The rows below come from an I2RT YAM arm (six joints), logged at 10 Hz.
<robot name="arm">
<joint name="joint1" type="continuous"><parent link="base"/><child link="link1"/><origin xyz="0 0 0.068"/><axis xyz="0 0 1"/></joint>
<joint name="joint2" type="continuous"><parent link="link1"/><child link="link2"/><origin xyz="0.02 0.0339 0.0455"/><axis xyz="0 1 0"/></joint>
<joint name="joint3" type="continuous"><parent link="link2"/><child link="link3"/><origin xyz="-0.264 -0.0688 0"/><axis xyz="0 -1 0"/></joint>
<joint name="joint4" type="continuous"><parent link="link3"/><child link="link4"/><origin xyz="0.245 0.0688 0.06"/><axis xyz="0 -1 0"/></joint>
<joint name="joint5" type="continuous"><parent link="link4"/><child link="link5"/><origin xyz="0.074 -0.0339 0.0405"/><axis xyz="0 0 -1"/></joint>
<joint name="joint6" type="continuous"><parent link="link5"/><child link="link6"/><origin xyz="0.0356 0 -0.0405"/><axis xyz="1 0 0"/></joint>
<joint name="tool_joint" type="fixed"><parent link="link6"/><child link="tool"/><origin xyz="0 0 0" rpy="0 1.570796 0"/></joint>
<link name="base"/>
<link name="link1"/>
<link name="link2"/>
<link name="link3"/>
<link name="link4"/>
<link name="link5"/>
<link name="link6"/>
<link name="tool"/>
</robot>
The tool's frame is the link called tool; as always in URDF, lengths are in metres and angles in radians. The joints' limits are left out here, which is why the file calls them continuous.
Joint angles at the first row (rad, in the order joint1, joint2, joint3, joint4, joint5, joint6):
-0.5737 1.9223 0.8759 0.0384 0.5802 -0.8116
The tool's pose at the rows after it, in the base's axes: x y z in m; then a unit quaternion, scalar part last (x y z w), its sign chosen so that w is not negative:
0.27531 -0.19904 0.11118 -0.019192 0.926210 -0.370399 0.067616
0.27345 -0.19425 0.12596 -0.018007 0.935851 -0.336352 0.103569
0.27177 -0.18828 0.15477 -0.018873 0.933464 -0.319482 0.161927
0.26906 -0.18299 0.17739 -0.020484 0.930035 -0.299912 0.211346
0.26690 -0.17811 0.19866 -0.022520 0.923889 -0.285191 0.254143
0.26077 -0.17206 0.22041 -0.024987 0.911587 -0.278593 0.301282
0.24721 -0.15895 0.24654 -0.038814 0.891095 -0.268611 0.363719
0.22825 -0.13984 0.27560 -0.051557 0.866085 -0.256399 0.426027
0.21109 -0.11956 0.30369 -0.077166 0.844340 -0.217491 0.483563
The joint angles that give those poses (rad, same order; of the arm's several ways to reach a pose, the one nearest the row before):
-0.5737 1.8519 0.8759 0.0032 0.5217 -0.7794
-0.5737 1.7919 0.8790 -0.0597 0.4267 -0.7456
-0.5707 1.6908 0.8805 -0.0951 0.3331 -0.7271
-0.5706 1.6126 0.8851 -0.1257 0.2457 -0.7072
-0.5691 1.5466 0.8973 -0.1533 0.1752 -0.6888
-0.5706 1.4669 0.8928 -0.1565 0.1108 -0.6750
-0.5691 1.3429 0.8652 -0.1549 0.0189 -0.6658
-0.5584 1.1927 0.8422 -0.1808 -0.0656 -0.6397
-0.5430 1.0682 0.8574 -0.2512 -0.1899 -0.6075

